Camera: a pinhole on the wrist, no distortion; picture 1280 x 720 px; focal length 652.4 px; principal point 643.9 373.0 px. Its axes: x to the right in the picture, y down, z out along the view. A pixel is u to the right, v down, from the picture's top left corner.
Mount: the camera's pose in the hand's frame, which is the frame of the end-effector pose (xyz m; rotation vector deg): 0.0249 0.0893 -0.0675 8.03 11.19 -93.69
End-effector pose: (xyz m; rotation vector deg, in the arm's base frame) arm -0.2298 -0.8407 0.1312 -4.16 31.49 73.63
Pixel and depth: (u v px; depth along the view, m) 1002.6 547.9 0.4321
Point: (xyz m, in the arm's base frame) 0.1201 -0.6881 0.2752
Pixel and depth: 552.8 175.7 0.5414
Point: -0.1370 -0.7582 0.6175
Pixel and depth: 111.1 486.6 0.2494
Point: -0.3531 -0.6155 0.3391
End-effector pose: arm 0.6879 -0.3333 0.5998 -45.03 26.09 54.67
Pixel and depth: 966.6 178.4 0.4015
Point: 0.7951 -0.2280 0.9209
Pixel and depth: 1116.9 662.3 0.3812
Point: 1.0180 -0.1418 0.7399
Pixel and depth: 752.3 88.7 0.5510
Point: 0.6719 -0.1268 1.0721
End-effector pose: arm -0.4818 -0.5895 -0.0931 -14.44 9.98 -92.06
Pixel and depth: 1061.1 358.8 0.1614
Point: -0.5076 -0.6023 -0.0139
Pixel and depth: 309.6 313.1 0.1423
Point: -0.3329 -0.6138 -0.0427
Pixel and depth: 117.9 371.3 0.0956
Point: -0.3329 -0.6282 -0.0891
